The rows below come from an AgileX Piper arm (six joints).
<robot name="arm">
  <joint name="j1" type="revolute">
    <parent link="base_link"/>
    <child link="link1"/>
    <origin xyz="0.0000 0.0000 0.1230"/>
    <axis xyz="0 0 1"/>
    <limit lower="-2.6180" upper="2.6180"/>
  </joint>
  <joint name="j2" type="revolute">
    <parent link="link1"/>
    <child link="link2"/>
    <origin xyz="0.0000 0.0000 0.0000" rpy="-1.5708 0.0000 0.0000"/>
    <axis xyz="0 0 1"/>
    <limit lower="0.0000" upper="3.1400"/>
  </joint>
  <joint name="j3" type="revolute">
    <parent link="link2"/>
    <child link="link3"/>
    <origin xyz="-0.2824 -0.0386 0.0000"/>
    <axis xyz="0 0 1"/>
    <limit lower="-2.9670" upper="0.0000"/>
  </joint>
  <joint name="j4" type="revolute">
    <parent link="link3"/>
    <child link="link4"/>
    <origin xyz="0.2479 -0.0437 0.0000" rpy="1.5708 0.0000 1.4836"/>
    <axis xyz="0 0 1"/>
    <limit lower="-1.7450" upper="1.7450"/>
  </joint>
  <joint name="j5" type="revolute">
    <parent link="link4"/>
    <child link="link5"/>
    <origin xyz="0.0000 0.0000 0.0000" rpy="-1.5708 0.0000 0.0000"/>
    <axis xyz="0 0 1"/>
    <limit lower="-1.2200" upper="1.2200"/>
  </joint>
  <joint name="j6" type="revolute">
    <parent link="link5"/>
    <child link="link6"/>
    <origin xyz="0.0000 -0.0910 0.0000" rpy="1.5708 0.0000 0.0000"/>
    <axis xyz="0 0 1"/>
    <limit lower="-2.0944" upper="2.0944"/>
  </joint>
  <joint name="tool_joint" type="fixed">
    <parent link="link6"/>
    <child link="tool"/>
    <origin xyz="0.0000 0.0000 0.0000"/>
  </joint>
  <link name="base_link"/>
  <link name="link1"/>
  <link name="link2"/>
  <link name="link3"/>
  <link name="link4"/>
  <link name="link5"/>
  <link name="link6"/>
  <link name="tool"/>
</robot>
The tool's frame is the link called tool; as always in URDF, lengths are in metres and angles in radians.
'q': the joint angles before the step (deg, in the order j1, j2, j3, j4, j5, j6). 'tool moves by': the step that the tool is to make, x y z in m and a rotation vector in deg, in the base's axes. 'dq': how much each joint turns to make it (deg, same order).
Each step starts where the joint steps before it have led.
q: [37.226 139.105 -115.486 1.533 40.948 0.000]
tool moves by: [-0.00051 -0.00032 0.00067 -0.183 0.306 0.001]
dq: [0.000 -0.092 -0.041 0.037 0.488 -0.001]
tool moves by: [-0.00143 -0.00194 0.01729 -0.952 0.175 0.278]
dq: [0.000 -1.406 -1.402 -0.706 3.524 0.001]
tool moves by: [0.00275 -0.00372 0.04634 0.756 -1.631 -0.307]
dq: [-0.460 -2.266 -5.942 -0.402 6.450 0.000]
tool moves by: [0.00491 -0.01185 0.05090 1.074 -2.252 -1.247]
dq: [-1.298 -1.479 -8.327 -0.462 7.354 -0.001]
